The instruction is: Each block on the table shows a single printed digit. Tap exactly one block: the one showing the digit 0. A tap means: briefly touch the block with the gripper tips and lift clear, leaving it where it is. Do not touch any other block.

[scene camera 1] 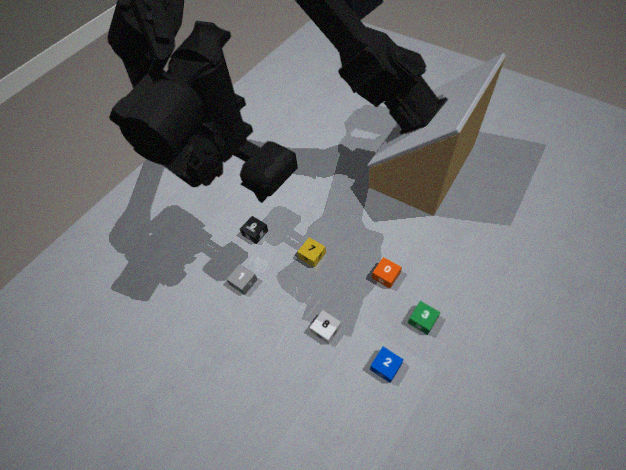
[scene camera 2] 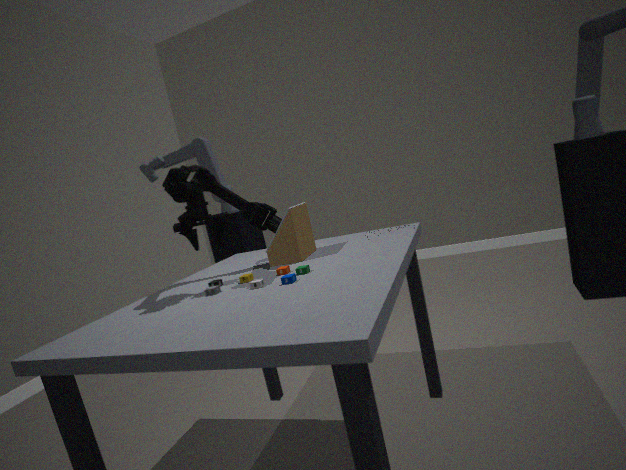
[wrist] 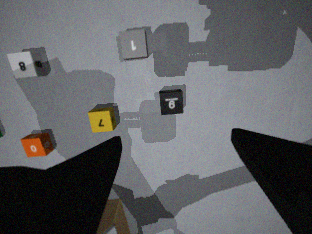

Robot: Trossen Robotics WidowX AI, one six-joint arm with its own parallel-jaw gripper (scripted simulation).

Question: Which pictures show my gripper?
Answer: Scene camera 1, scene camera 2 and the wrist view: all of them.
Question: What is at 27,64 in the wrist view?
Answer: A white block.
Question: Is my gripper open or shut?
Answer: Open.
